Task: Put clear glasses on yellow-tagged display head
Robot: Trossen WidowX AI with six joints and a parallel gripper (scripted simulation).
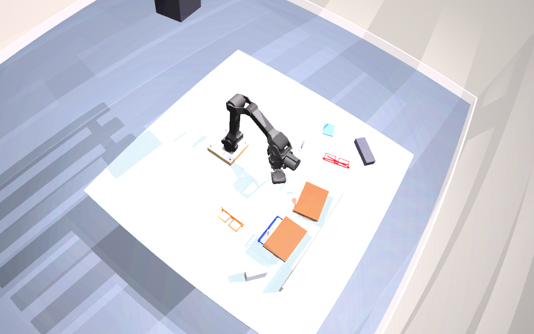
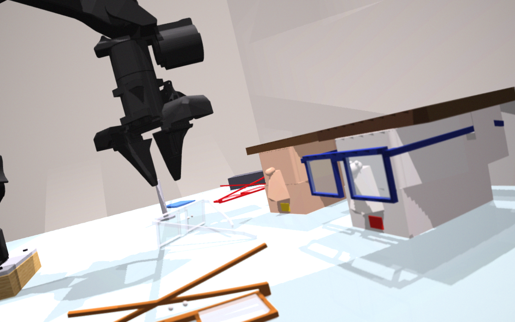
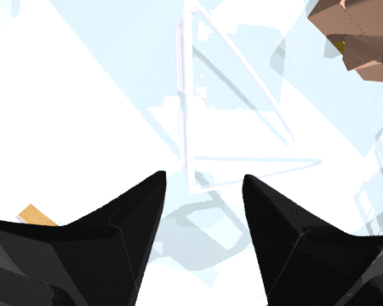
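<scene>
My gripper tip is 260 mm to the right of the white post, 60 mm above it and 30 mm short of it. Also, from my gripper tip: tan display head: 190 mm ahead, 50 mm to the right, 30 mm below; white head: 260 mm to the right, 170 mm ahead, 30 mm below; blue card: 460 mm to the left, 110 mm ahead, 80 mm below.
</scene>
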